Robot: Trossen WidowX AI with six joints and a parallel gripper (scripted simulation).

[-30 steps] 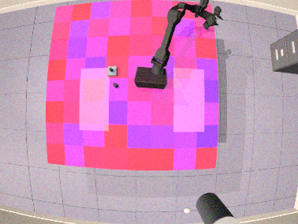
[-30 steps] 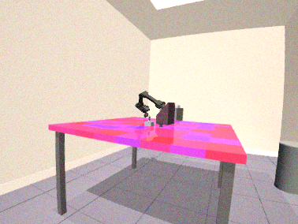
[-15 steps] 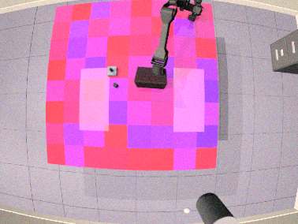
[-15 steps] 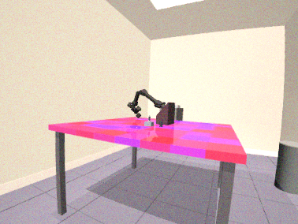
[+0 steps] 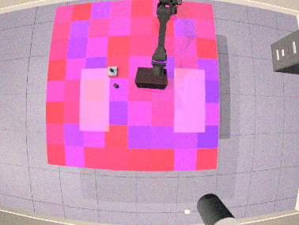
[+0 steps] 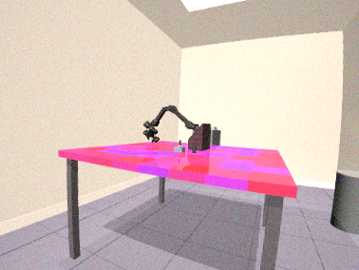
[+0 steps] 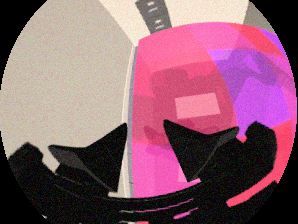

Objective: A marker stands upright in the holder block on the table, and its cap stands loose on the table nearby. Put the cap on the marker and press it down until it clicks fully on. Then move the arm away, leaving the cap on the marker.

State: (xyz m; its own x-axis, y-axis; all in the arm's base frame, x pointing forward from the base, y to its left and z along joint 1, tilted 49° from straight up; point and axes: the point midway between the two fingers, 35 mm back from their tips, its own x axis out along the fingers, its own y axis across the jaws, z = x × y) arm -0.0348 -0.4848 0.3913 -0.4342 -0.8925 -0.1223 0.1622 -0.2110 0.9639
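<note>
My gripper tip is 730 mm to the right of the dark marker cap, 330 mm short of it and 10 mm below it.
</note>
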